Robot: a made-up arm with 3 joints.
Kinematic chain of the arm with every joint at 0, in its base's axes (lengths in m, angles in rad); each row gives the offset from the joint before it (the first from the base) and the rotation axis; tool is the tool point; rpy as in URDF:
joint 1: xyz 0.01 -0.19 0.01 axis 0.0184 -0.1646 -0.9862
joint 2: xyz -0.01 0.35 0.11 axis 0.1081 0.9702 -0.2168
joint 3: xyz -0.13 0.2 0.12 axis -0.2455 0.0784 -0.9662
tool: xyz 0.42 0.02 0 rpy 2.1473 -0.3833 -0.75
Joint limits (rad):
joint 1: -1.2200..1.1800
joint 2: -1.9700..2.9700
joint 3: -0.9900..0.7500
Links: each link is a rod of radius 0.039 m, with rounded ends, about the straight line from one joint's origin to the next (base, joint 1, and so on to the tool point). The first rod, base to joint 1, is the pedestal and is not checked.
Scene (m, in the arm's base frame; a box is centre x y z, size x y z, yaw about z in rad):
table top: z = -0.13
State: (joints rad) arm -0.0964 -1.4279 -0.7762
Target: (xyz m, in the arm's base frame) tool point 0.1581 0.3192 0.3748
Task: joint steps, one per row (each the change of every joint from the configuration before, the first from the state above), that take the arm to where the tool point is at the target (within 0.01 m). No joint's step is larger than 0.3 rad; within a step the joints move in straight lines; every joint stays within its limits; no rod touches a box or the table.
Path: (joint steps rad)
1: 0.0437 0.1743 0.2551
2: 0.0437 0.1743 0.2551
3: 0.0438 0.1743 0.2551
4: 0.0437 0.1743 0.2551

